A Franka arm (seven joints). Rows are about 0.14 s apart.
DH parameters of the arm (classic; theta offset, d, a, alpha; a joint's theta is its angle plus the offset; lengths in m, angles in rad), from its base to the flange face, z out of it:
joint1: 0 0.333 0 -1.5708
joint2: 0 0 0 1.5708
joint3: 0 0.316 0.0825 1.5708
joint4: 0 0 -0.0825 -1.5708
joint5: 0 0.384 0 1.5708
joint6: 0 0 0.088 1.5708
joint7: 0 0.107 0 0
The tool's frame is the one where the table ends.
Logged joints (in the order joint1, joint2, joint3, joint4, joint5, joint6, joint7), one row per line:
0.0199, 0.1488, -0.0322, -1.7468, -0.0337, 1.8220, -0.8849
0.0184, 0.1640, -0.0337, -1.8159, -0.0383, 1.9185, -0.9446
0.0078, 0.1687, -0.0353, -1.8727, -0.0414, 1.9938, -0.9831
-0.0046, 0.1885, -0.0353, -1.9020, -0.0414, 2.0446, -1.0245
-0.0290, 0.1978, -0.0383, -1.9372, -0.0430, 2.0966, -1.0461
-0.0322, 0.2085, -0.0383, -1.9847, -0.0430, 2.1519, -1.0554
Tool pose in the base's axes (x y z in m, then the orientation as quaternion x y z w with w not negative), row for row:
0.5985, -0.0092, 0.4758, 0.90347, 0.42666, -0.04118, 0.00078
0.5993, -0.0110, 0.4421, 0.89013, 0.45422, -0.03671, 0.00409
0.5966, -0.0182, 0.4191, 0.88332, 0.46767, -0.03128, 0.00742
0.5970, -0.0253, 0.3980, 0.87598, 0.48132, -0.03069, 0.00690
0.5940, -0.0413, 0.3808, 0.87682, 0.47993, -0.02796, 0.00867
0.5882, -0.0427, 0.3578, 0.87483, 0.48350, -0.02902, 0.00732
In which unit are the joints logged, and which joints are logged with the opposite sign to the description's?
The joints are logged in radians. Opposite sign: none.
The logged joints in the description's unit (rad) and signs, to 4 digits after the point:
0.0199, 0.1488, -0.0322, -1.7468, -0.0337, 1.8220, -0.8849
0.0184, 0.1640, -0.0337, -1.8159, -0.0383, 1.9185, -0.9446
0.0078, 0.1687, -0.0353, -1.8727, -0.0414, 1.9938, -0.9831
-0.0046, 0.1885, -0.0353, -1.9020, -0.0414, 2.0446, -1.0245
-0.0290, 0.1978, -0.0383, -1.9372, -0.0430, 2.0966, -1.0461
-0.0322, 0.2085, -0.0383, -1.9847, -0.0430, 2.1519, -1.0554

